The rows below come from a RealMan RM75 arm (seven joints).
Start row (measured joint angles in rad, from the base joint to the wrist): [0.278 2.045 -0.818 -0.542 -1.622 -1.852 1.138]
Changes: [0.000 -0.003 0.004 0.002 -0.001 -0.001 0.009]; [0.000 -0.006 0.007 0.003 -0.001 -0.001 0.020]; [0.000 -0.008 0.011 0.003 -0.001 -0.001 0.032]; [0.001 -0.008 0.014 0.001 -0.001 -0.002 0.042]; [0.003 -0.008 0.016 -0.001 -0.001 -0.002 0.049]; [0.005 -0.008 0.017 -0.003 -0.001 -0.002 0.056]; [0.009 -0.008 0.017 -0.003 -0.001 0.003 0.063]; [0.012 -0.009 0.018 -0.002 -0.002 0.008 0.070]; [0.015 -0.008 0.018 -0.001 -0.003 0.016 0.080]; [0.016 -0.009 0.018 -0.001 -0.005 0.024 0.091]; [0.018 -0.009 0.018 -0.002 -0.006 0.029 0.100]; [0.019 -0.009 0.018 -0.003 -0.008 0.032 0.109]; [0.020 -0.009 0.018 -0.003 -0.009 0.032 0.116]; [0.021 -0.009 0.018 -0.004 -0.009 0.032 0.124]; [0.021 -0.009 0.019 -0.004 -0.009 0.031 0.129]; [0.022 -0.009 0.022 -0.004 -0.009 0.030 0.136]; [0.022 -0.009 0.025 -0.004 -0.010 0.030 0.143]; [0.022 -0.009 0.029 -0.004 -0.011 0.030 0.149]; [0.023 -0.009 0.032 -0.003 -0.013 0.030 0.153]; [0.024 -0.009 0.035 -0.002 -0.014 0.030 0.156]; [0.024 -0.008 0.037 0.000 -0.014 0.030 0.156]
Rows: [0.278 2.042 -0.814 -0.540 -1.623 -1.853 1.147]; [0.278 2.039 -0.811 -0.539 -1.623 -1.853 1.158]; [0.278 2.037 -0.807 -0.539 -1.623 -1.853 1.170]; [0.279 2.037 -0.804 -0.541 -1.623 -1.854 1.180]; [0.281 2.037 -0.802 -0.543 -1.623 -1.854 1.187]; [0.283 2.037 -0.801 -0.545 -1.623 -1.854 1.194]; [0.287 2.037 -0.801 -0.545 -1.623 -1.849 1.201]; [0.290 2.036 -0.800 -0.544 -1.624 -1.844 1.208]; [0.293 2.037 -0.800 -0.543 -1.625 -1.836 1.218]; [0.294 2.036 -0.800 -0.543 -1.627 -1.828 1.229]; [0.296 2.036 -0.800 -0.544 -1.628 -1.823 1.238]; [0.297 2.036 -0.800 -0.545 -1.630 -1.820 1.247]; [0.298 2.036 -0.800 -0.545 -1.631 -1.820 1.254]; [0.299 2.036 -0.800 -0.546 -1.631 -1.820 1.262]; [0.299 2.036 -0.799 -0.546 -1.631 -1.821 1.267]; [0.300 2.036 -0.796 -0.546 -1.631 -1.822 1.274]; [0.300 2.036 -0.793 -0.546 -1.632 -1.822 1.281]; [0.300 2.036 -0.789 -0.546 -1.633 -1.822 1.287]; [0.301 2.036 -0.786 -0.545 -1.635 -1.822 1.291]; [0.302 2.036 -0.783 -0.544 -1.636 -1.822 1.294]; [0.302 2.037 -0.781 -0.542 -1.636 -1.822 1.294]
